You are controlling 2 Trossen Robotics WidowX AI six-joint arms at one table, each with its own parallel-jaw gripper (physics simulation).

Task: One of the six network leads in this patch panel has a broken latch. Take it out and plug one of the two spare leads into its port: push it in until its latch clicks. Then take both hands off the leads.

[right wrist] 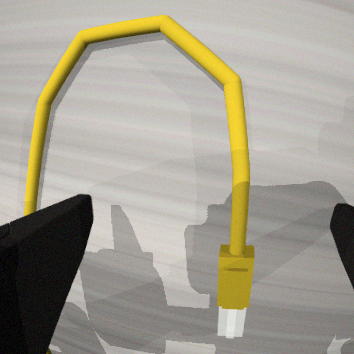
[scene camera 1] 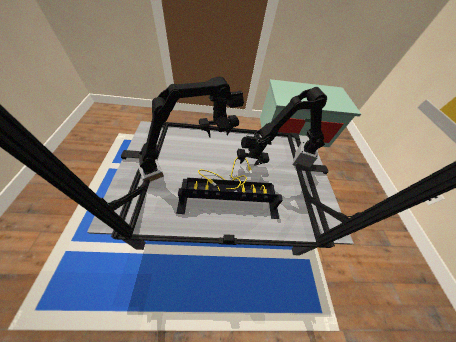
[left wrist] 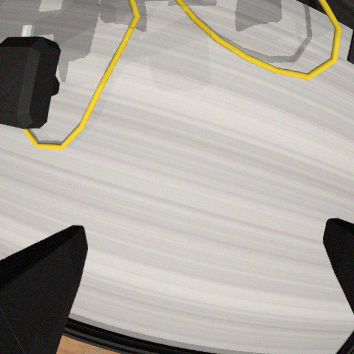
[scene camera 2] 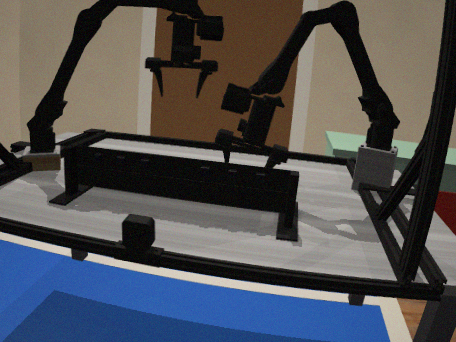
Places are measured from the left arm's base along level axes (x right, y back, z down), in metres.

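Pixels of known places: left gripper, fingertip midpoint: (scene camera 1: pixel 218 136) (left wrist: pixel 209 236) (scene camera 2: pixel 179 97); right gripper, fingertip midpoint: (right wrist: pixel 219 212) (scene camera 1: pixel 247 164); left arm's base, origin of the base link: (scene camera 1: pixel 149 168) (scene camera 2: pixel 42 150); right arm's base, origin of the base link: (scene camera 1: pixel 309 149) (scene camera 2: pixel 379 147).
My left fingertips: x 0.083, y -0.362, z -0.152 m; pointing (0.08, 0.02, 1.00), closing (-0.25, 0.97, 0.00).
For each thing: its middle in the pictures, then the offset to it from my left fingertips. "*": a spot on its surface instead.
- black patch panel, body centre: (scene camera 2: pixel 177 179) (scene camera 1: pixel 230 193) dz +0.141, dx +0.252, dy +0.069 m
- loose yellow lead's plug, body centre: (right wrist: pixel 232 305) (scene camera 1: pixel 250 169) dz +0.185, dx +0.159, dy -0.137 m
- yellow cable loop, surface spot: (left wrist: pixel 307 76) (scene camera 1: pixel 201 169) * dz +0.160, dx +0.043, dy +0.122 m
The black patch panel (scene camera 1: pixel 227 195) (scene camera 2: pixel 175 182) stands on the table with several yellow leads in its rear side; at the third place from the left in scene camera 1 it is unclear whether a plug sits. A loose yellow lead's plug (scene camera 1: pixel 249 168) (right wrist: pixel 235 284) lies on the table, clear tip toward the bottom of the right wrist view, a thin slot on its upper face. My right gripper (scene camera 1: pixel 249 161) (scene camera 2: pixel 248 165) (right wrist: pixel 219 212) is open above it, not touching it. My left gripper (scene camera 1: pixel 218 134) (scene camera 2: pixel 180 96) (left wrist: pixel 209 236) is open and empty, high behind the panel. Latches are too small to judge.
Another yellow cable loop (scene camera 1: pixel 202 171) (left wrist: pixel 307 76) lies behind the panel at the left. Cables cross behind the panel's middle. Black frame rails (scene camera 1: pixel 175 239) edge the table, and a small black block (scene camera 2: pixel 138 232) stands on the front rail.
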